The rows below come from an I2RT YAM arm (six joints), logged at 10 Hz.
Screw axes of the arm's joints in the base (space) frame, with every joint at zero. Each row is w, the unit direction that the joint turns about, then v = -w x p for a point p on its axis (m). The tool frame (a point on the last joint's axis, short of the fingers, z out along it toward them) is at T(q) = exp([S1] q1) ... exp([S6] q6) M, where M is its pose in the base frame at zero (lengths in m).
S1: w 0 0 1 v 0.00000 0.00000 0.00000
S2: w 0 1 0 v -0.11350 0.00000 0.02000
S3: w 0 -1 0 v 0.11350 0.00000 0.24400
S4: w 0 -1 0 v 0.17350 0.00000 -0.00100
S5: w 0 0 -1 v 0.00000 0.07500 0.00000
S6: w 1 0 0 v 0.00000 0.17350 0.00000
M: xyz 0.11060 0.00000 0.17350 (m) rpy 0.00 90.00 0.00 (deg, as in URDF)
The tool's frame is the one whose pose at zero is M.
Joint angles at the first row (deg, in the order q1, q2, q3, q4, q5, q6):
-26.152 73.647 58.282 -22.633 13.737 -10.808
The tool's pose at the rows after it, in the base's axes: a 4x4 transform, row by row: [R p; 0 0 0 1], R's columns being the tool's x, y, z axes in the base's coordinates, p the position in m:
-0.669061, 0.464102, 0.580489, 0.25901; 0.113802, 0.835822, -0.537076, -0.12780; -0.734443, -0.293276, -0.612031, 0.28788; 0, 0, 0, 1
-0.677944, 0.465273, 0.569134, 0.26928; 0.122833, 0.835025, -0.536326, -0.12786; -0.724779, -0.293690, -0.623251, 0.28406; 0, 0, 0, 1
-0.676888, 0.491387, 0.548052, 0.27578; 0.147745, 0.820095, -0.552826, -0.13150; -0.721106, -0.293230, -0.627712, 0.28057; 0, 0, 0, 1
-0.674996, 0.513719, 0.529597, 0.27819; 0.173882, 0.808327, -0.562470, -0.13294; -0.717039, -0.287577, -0.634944, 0.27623; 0, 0, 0, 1
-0.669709, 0.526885, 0.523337, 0.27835; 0.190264, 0.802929, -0.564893, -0.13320; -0.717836, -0.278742, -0.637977, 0.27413; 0, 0, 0, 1
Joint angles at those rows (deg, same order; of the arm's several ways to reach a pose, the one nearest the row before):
-24.512 75.220 58.653 -22.612 14.350 -10.349
-23.595 77.668 59.963 -22.545 15.289 -9.475
-23.573 79.615 60.905 -22.239 16.709 -8.120
-23.528 80.575 60.949 -22.175 17.715 -6.633
-23.530 80.773 60.729 -22.086 17.999 -5.607

